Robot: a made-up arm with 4 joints.
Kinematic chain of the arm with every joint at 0, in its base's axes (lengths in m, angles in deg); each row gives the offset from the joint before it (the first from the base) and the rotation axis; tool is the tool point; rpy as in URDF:
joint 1: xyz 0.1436 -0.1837 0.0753 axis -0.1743 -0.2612 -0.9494
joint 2: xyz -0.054 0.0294 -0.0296 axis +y
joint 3: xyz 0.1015 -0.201 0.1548 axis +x
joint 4: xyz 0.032 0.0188 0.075 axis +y
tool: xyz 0.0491 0.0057 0.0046 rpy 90 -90 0
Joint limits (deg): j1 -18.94..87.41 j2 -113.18..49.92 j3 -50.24..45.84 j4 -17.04..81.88
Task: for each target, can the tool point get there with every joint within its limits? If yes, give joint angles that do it. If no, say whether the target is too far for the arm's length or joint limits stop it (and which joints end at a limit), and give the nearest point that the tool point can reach.
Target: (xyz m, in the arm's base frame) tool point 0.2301 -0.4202 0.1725
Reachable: yes | joints 33.95 33.04 10.60 28.32
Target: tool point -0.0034 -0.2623 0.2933
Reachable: yes | joints 11.96 -58.19 -41.04 21.33
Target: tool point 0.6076 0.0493 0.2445
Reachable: no: too far | nearest point 0.3882 -0.2249 0.1336 | short by 0.368 m
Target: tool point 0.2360 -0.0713 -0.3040
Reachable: no: joint limits stop it (at a limit: joint 1, joint 2, joint 3) | nearest point 0.3601 -0.2184 -0.0008 | short by 0.359 m
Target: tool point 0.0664 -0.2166 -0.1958
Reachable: no: joint limits stop it (at a limit: joint 1, joint 2, joint 3, joint 4) | nearest point 0.0255 -0.3575 0.0945 | short by 0.325 m
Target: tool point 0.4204 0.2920 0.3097
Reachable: no: too far | nearest point 0.0259 0.0641 0.1647 | short by 0.478 m
